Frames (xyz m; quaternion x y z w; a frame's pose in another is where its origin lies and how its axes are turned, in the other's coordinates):
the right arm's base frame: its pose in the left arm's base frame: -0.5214 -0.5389 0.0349 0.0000 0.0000 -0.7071 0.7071
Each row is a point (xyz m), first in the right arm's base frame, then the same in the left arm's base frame.
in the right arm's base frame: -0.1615 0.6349 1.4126
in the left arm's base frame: 0.1135 -0.3774 1.4475
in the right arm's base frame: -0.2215 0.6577 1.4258
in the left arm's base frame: 0.1363 -0.3174 1.4607
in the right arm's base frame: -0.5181 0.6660 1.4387
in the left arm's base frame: 0.1446 -0.0208 1.4736
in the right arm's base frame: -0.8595 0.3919 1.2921
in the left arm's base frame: -0.1295 0.3206 1.3270
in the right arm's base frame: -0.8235 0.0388 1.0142
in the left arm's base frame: -0.4826 0.2846 1.0491
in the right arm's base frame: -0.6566 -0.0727 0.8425
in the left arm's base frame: -0.5941 0.1177 0.8774
